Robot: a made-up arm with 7 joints.
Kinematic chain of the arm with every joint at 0, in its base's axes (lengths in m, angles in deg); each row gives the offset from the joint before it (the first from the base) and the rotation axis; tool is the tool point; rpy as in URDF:
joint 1: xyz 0 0 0.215 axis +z
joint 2: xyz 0 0 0 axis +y
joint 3: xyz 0 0 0.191 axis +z
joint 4: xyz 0.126 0 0 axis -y
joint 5: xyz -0.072 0 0.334 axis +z
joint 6: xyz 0 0 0 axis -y
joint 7: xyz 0.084 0 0 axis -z
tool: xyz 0 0 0 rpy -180 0 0
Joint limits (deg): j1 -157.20..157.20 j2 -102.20..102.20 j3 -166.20..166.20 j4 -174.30..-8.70 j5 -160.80..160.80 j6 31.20..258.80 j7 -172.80..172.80
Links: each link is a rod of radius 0.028 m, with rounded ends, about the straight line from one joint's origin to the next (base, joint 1, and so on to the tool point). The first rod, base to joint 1, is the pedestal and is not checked.
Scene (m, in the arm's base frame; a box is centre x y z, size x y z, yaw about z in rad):
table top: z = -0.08
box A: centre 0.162 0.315 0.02 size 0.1 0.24 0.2 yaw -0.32
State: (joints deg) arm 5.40 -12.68 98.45 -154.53 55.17 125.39 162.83
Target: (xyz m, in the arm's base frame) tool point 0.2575 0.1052 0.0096
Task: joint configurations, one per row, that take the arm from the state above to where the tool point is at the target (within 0.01 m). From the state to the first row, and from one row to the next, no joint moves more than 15 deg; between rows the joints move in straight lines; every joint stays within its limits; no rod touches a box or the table.
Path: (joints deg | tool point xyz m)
1: 1.66 -19.73 93.16 -148.43 63.19 112.17 164.82 | 0.0317 0.4171 0.1089
2: -2.07 -26.79 87.87 -142.33 71.21 98.96 166.82 | 0.0832 0.4377 0.1454
3: -5.81 -33.84 82.58 -136.24 79.24 85.74 168.81 | 0.1258 0.4526 0.1939
4: -9.55 -40.90 77.29 -130.14 87.26 72.53 170.81 | 0.1558 0.4624 0.2527
5: -13.28 -47.95 72.00 -124.04 95.28 59.31 172.80 | 0.1695 0.4672 0.3185
6: -16.72 -37.59 69.27 -133.45 87.81 72.03 170.81 | 0.2644 0.3943 0.2695
7: -20.15 -27.24 66.53 -142.86 80.33 84.75 168.81 | 0.3196 0.3105 0.2028
8: -23.59 -16.89 63.79 -152.26 72.86 97.48 166.82 | 0.3332 0.2281 0.1302
9: -27.02 -6.53 61.06 -161.67 65.39 110.20 164.82 | 0.3095 0.1576 0.0628
10: -30.46 3.82 58.32 -171.08 57.91 122.92 162.83 | 0.2575 0.1052 0.0096

